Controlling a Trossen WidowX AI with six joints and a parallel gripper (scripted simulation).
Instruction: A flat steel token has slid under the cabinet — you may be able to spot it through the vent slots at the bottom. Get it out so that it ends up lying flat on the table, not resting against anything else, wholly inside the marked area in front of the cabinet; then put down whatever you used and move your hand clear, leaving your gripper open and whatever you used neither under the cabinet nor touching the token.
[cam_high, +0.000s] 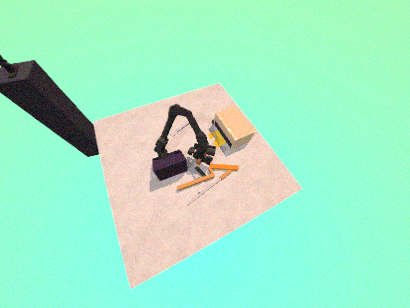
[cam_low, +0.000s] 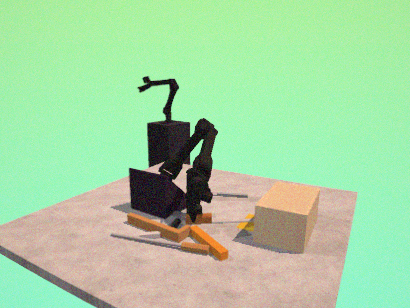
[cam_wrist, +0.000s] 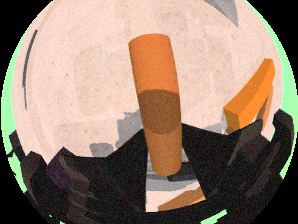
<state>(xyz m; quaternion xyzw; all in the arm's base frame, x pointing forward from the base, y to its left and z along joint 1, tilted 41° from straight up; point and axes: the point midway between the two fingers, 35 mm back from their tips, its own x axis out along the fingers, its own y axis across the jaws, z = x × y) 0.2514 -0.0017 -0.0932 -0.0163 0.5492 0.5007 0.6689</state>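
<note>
My gripper tip is 60 mm to the left of the dark-handled tool and 40 mm past it. From my gripper tip the other things lie so: orange bar 160 mm ahead, 110 mm to the right, 10 mm above.
</note>
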